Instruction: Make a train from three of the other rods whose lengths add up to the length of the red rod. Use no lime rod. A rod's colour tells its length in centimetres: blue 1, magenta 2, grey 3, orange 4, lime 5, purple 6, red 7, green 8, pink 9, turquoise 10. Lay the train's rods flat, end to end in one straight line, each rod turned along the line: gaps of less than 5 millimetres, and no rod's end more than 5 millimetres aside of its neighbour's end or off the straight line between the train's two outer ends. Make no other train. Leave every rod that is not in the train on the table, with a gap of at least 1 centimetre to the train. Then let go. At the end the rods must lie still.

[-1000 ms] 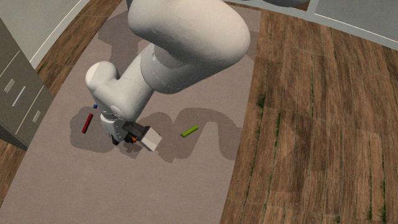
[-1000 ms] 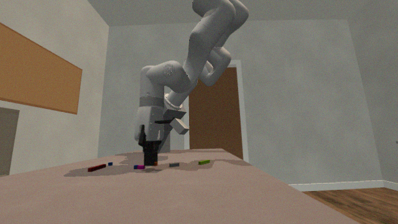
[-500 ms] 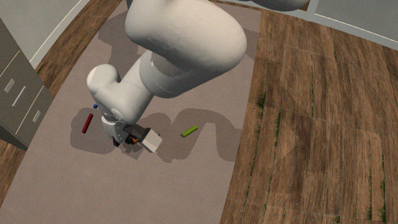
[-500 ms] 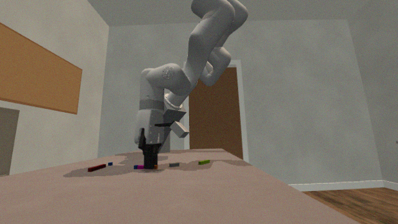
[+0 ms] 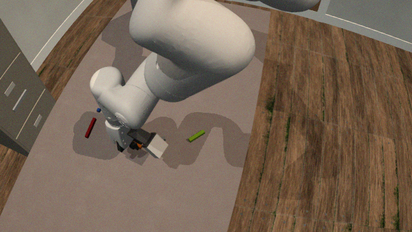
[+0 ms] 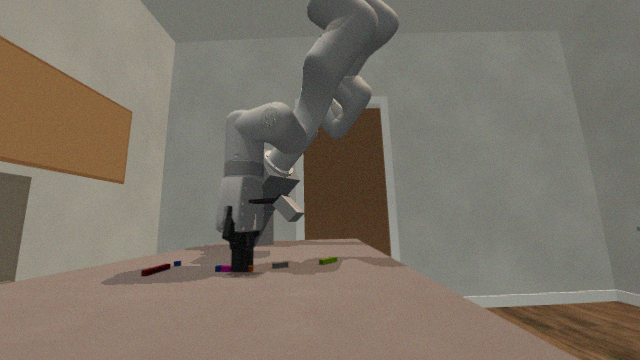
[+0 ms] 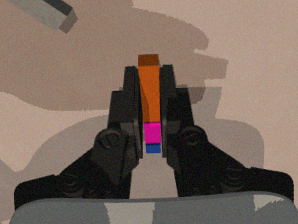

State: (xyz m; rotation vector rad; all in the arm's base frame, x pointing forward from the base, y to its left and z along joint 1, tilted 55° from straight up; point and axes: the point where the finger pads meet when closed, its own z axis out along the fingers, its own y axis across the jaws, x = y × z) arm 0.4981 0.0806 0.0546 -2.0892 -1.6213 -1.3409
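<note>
Now: hand 2 cm above the orange rod. The rest, counted from my hand: grey rod (5 cm behind, 6 cm to the left, 2 cm below); magenta rod (3 cm to the right, 2 cm below); red rod (2 cm ahead, 17 cm to the right, 2 cm below).
</note>
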